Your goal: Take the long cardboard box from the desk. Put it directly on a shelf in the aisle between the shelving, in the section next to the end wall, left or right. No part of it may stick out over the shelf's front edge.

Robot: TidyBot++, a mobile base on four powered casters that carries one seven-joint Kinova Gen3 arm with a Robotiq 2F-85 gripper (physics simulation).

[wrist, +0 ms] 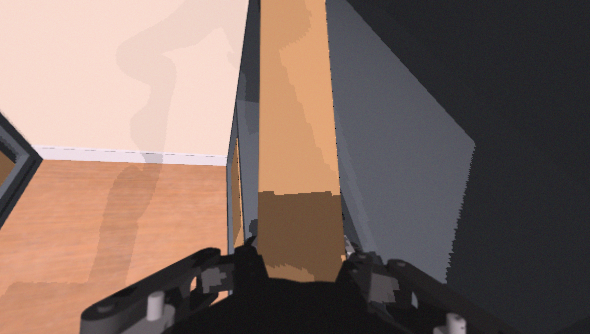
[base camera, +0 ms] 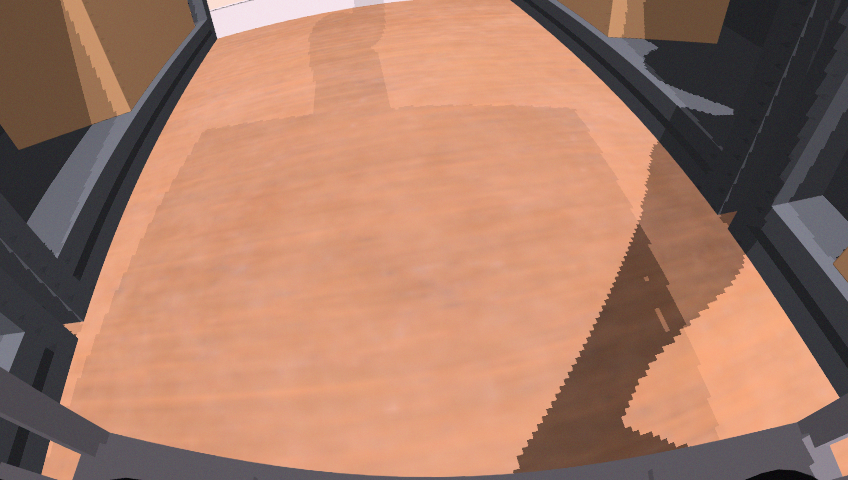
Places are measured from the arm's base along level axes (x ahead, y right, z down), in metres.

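Pixels of known places: gripper, fingertip midpoint: (wrist: 302, 245).
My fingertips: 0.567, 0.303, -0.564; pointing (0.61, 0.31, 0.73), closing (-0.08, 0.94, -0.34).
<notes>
Behind a point stands the place of what it marks, as x, y, z.
The long cardboard box (wrist: 297, 125) {0.619, 0.276, -0.634} runs up through the middle of the wrist view and past its top edge, so its far end is hidden. My gripper (wrist: 302, 245) {0.567, 0.303, -0.564} is shut on its near end. The box lies across the front-edge line of the right-hand shelving, with a grey shelf surface (wrist: 405, 150) {0.674, 0.421, -0.594} to its right. Whether it touches this surface I cannot tell. The end wall (wrist: 75, 65) {1.261, -0.340, -0.133} is at the upper left of the wrist view, and its white skirting (base camera: 261, 19) {1.221, -0.480, 0.374} shows at the top of the base view. The gripper does not show in the base view.
Shelving stands on both sides of the aisle floor (base camera: 386, 249) {0.408, -0.064, 0.397}. Other cardboard boxes sit low on the left (base camera: 59, 65) {0.649, -0.627, 0.196} and on the right (base camera: 672, 17) {0.859, 0.446, 0.270}, and one (wrist: 237, 200) {0.968, 0.278, 0.118} shows below the held box. A shelving corner (wrist: 27, 165) {1.118, -0.601, 0.340} is at the wrist view's left edge.
</notes>
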